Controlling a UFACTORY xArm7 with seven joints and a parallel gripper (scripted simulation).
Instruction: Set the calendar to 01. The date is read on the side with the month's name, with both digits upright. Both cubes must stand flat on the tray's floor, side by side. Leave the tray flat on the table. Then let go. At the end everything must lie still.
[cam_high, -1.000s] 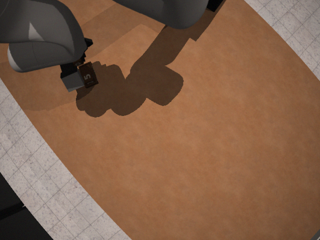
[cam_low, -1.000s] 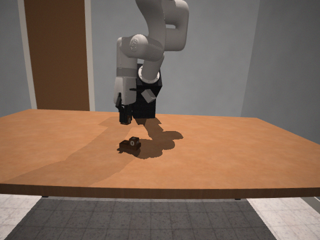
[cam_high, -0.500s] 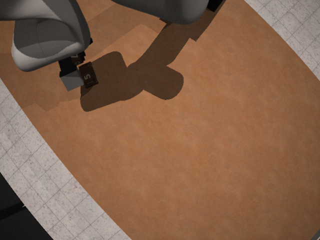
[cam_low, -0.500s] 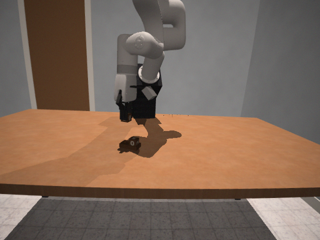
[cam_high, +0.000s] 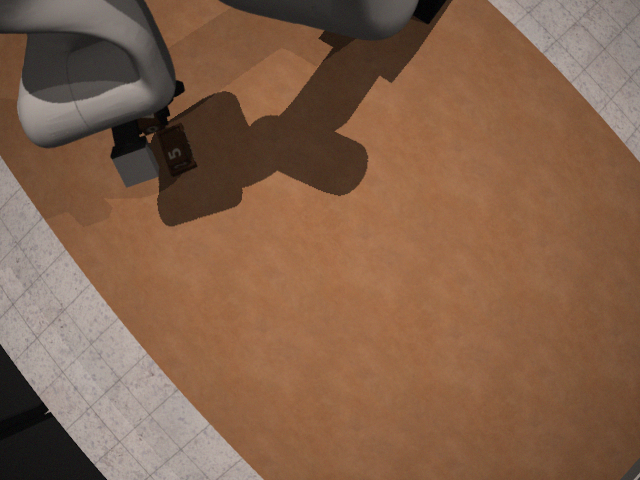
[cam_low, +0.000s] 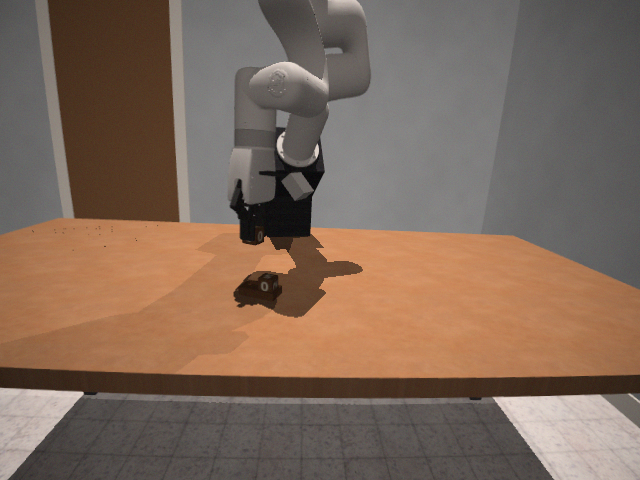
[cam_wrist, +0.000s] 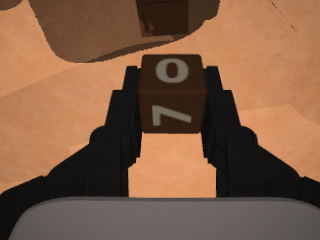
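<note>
My hand is 130 mm above the calendar tray and 10 mm to the right of it. Round my hand: cube: 10 mm below.
</note>
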